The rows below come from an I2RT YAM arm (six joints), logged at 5 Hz.
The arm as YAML. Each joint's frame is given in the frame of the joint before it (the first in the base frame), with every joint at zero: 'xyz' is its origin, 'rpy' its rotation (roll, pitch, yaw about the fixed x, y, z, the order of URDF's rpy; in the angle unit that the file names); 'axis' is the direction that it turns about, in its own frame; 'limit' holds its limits. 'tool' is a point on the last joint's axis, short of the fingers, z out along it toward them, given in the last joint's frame.
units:
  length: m
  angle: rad
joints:
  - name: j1
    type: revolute
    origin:
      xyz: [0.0, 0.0, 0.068]
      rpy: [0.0, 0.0, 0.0]
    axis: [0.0, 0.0, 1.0]
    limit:
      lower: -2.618
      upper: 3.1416
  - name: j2
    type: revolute
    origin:
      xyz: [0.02, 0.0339, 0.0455]
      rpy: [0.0, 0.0, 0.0]
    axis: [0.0, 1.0, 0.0]
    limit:
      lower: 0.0
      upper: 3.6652
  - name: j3
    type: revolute
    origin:
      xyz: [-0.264, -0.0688, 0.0]
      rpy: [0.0, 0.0, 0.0]
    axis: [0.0, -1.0, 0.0]
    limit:
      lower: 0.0
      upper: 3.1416
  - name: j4
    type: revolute
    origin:
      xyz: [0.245, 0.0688, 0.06]
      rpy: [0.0, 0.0, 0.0]
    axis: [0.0, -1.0, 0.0]
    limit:
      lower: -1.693
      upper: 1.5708
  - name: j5
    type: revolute
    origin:
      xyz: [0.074, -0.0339, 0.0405]
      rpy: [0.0, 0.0, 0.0]
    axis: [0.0, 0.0, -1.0]
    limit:
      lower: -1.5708
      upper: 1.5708
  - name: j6
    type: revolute
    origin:
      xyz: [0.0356, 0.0, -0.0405]
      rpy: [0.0, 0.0, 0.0]
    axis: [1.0, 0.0, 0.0]
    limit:
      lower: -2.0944
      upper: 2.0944
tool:
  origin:
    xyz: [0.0, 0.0, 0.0]
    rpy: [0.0, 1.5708, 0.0]
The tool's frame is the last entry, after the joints.
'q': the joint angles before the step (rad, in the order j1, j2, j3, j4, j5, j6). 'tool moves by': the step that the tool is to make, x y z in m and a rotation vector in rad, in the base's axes. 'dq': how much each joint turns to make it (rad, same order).
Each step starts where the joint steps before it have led.
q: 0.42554, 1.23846, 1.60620, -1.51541, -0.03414, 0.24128
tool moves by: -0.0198, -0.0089, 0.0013, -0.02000, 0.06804, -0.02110
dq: 0.00018, -0.03714, -0.00019, -0.10636, -0.00108, 0.02344
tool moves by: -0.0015, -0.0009, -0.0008, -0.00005, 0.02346, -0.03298
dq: -0.00085, 0.00098, 0.00026, -0.01953, 0.00175, 0.03352
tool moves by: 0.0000, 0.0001, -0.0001, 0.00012, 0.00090, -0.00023
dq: 0.00051, 0.00020, -0.00026, -0.00028, -0.00021, 0.00086
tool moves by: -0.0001, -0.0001, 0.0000, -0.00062, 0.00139, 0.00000
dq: -0.00033, 0.00021, 0.00038, -0.00170, -0.00012, -0.00031
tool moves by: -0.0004, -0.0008, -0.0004, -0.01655, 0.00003, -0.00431
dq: -0.00005, -0.00030, -0.00087, -0.00630, 0.01564, -0.00081
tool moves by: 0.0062, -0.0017, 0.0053, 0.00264, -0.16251, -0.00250
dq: -0.01299, -0.03429, -0.02281, 0.13844, 0.05451, -0.03434
